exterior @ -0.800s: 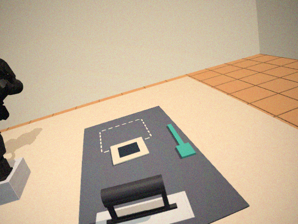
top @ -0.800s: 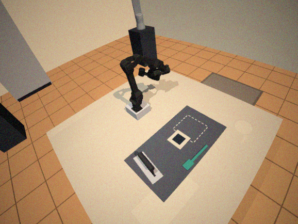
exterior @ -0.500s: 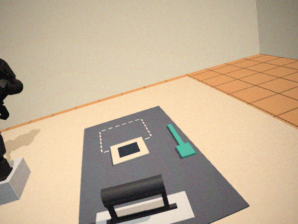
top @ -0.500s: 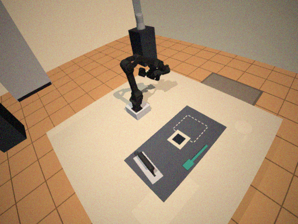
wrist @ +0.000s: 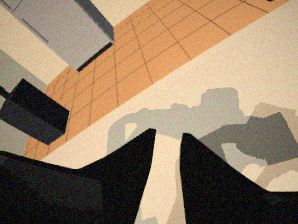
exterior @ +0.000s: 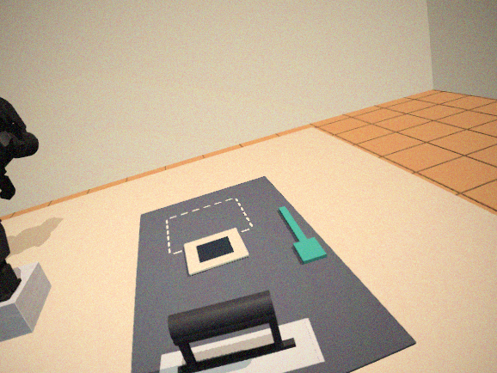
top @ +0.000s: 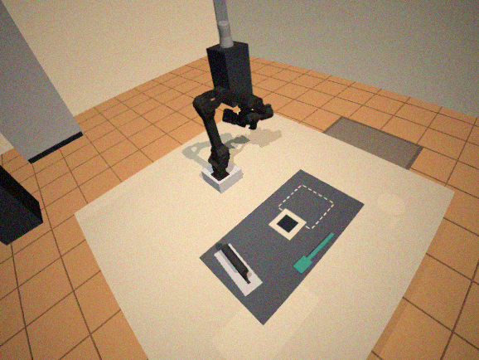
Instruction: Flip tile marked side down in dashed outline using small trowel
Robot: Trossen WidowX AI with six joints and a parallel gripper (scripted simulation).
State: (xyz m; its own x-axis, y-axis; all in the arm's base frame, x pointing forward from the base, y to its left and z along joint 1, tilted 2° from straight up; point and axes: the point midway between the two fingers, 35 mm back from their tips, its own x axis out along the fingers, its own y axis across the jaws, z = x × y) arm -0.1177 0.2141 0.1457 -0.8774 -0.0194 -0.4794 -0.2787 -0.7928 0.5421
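Right now my gripper tip is 54 cm short of the dark-handled float, 45 cm to the left of it and 15 cm above it. Also, from my gripper tip: white tile 53 cm ahead, 18 cm to the right, 18 cm below; teal trowel 69 cm ahead, 22 cm to the right, 18 cm below; grey mat 55 cm ahead, 20 cm to the right, 21 cm below.
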